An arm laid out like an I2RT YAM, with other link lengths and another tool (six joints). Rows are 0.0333 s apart.
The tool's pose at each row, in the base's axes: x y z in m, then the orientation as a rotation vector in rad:
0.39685 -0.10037 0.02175 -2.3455 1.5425 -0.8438
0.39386 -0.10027 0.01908 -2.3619 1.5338 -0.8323
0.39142 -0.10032 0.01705 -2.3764 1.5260 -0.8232
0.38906 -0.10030 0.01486 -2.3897 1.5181 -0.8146
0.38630 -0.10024 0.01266 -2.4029 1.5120 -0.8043
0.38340 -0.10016 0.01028 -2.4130 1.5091 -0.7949
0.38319 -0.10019 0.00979 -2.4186 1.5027 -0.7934
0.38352 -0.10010 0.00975 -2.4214 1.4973 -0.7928
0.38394 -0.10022 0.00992 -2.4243 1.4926 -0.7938
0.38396 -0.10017 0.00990 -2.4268 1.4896 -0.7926
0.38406 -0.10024 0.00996 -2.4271 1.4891 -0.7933
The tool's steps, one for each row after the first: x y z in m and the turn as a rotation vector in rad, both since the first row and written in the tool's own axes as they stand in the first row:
-0.00187 0.00351 0.00047 -0.0075 -0.0074 -0.0111
-0.00324 0.00637 0.00075 -0.0140 -0.0132 -0.0211
-0.00469 0.00920 0.00120 -0.0196 -0.0188 -0.0306
-0.00630 0.01234 0.00142 -0.0266 -0.0250 -0.0390
-0.00803 0.01566 0.00170 -0.0332 -0.0301 -0.0446
-0.00824 0.01606 0.00199 -0.0335 -0.0319 -0.0501
-0.00823 0.01578 0.00220 -0.0324 -0.0335 -0.0538
-0.00795 0.01543 0.00231 -0.0316 -0.0337 -0.0575
-0.00799 0.01540 0.00233 -0.0318 -0.0349 -0.0600
-0.00788 0.01533 0.00235 -0.0316 -0.0346 -0.0604

